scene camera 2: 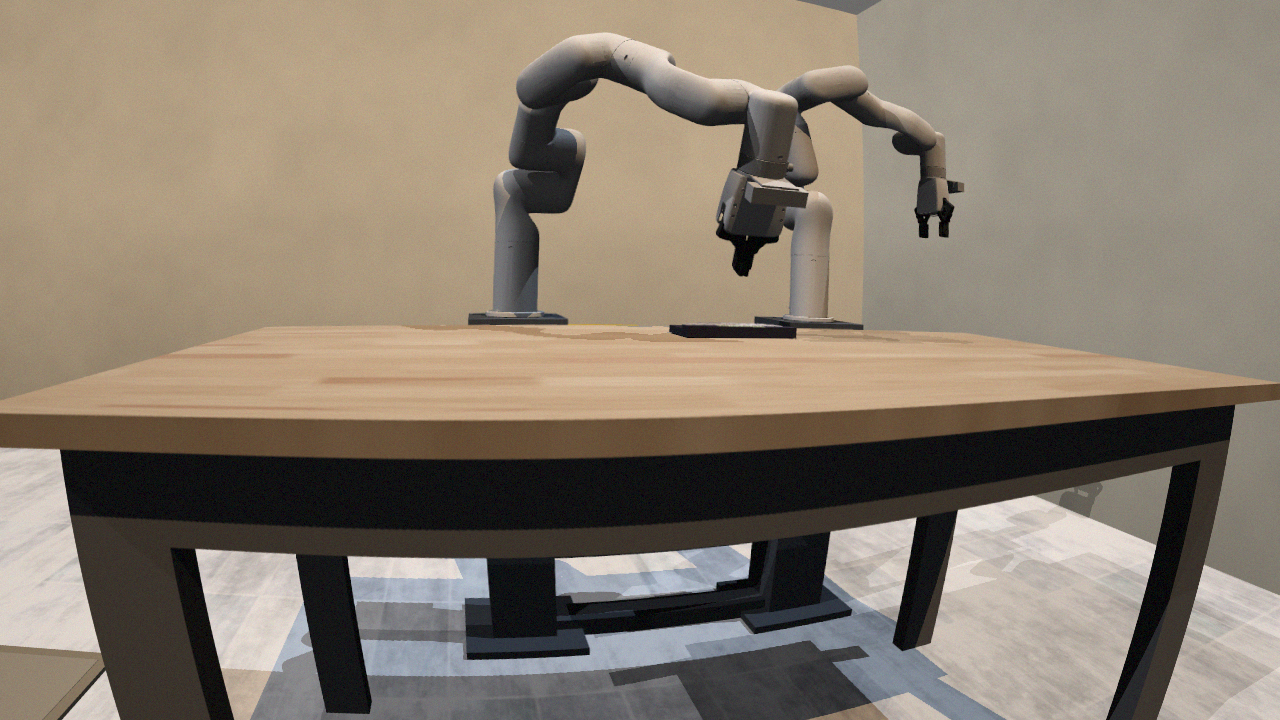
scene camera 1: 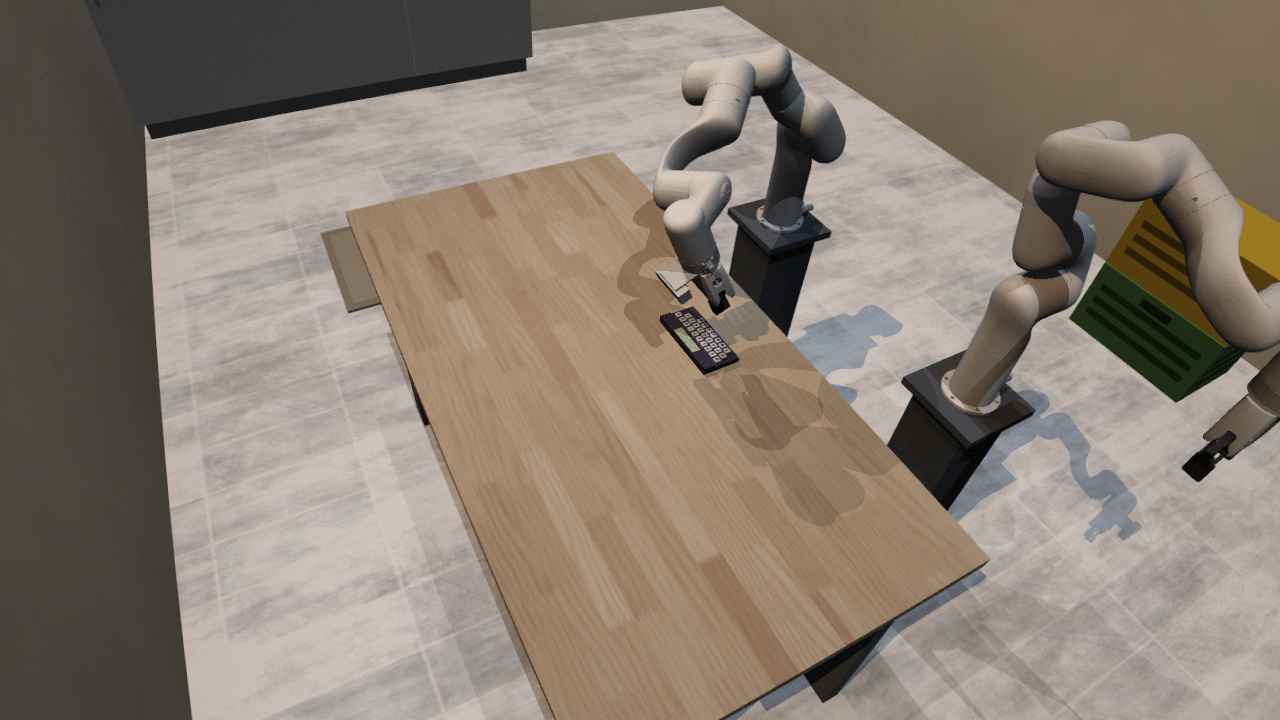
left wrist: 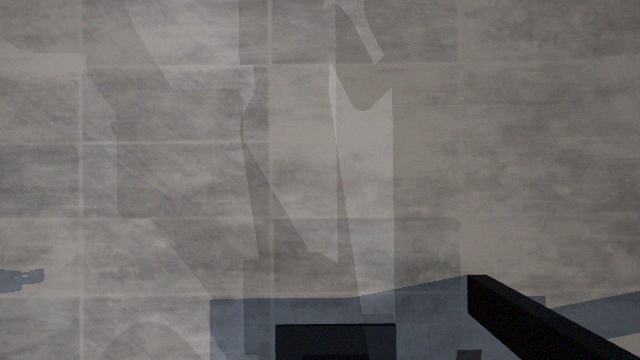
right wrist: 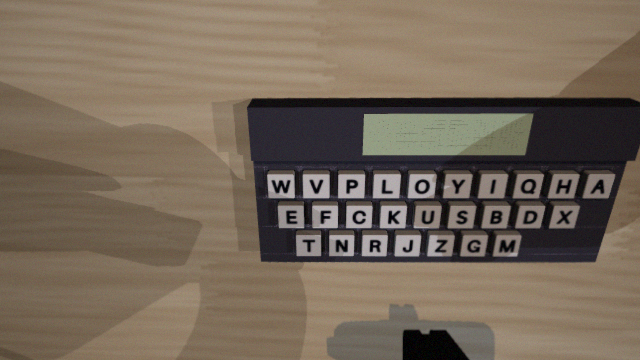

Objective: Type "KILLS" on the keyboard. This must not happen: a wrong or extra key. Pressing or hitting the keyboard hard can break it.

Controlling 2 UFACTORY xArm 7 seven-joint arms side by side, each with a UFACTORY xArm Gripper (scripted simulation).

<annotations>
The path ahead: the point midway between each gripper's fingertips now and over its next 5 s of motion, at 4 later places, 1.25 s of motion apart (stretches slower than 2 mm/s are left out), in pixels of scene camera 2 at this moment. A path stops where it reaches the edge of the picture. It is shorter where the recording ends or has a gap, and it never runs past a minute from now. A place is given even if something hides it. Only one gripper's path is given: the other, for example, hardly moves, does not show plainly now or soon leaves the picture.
My right gripper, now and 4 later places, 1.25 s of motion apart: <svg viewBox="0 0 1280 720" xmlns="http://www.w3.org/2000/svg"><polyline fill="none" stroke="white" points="740,272 738,315 738,320 738,315 715,317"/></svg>
</annotations>
